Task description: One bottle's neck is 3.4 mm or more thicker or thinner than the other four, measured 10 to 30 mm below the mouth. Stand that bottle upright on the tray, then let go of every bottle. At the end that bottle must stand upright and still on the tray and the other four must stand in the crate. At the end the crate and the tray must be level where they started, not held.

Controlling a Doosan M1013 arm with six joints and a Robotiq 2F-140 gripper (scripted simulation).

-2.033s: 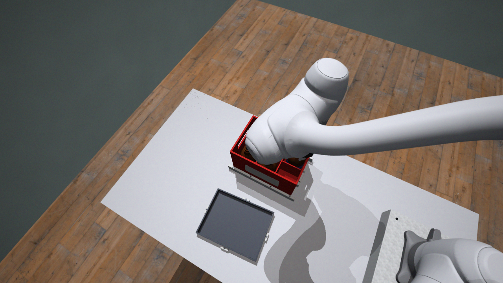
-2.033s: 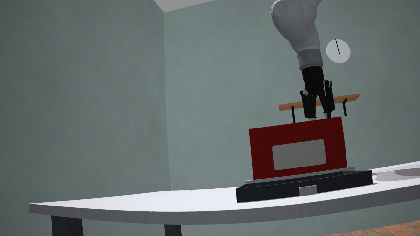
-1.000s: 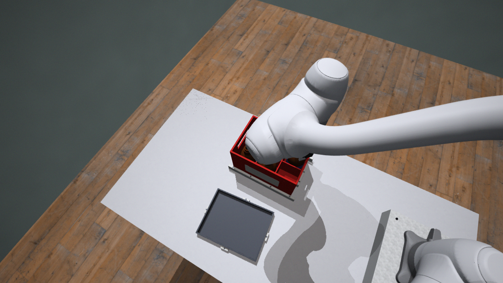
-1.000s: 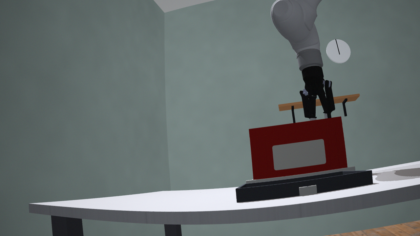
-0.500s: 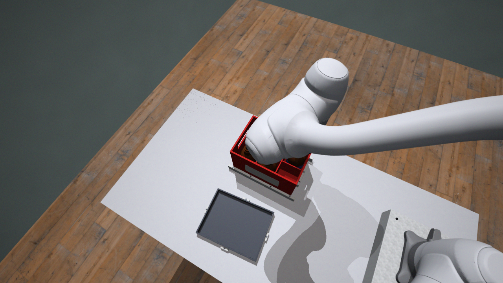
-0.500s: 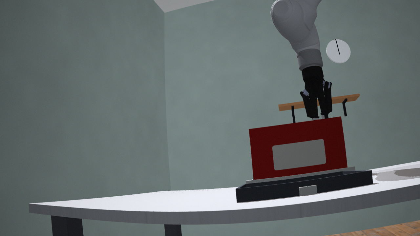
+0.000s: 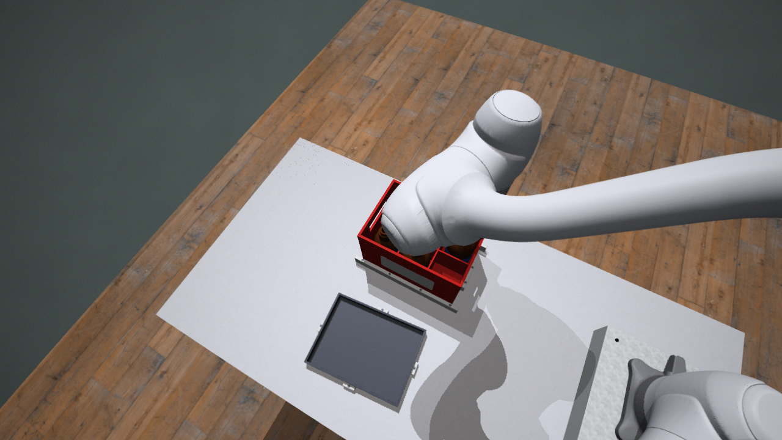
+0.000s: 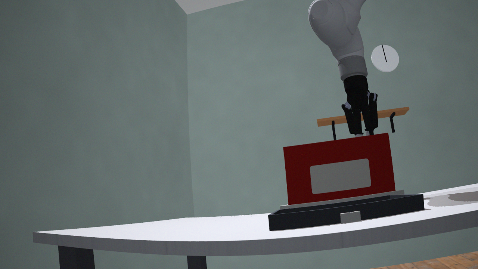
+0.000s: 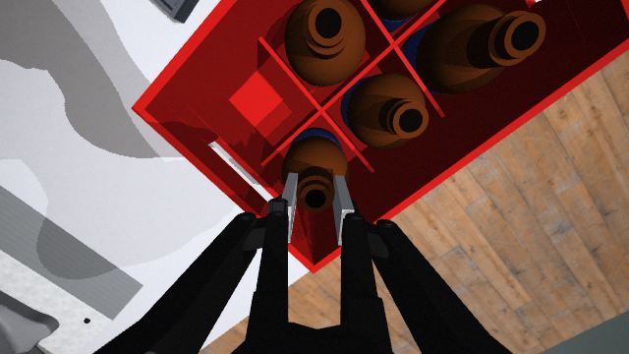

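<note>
Right now the crate is 90 mm below my hand, 90 mm ahead of it and 40 mm to the left of it. Round my hand: dark tray: 330 mm to the left, 160 mm below, 110 mm ahead.
</note>
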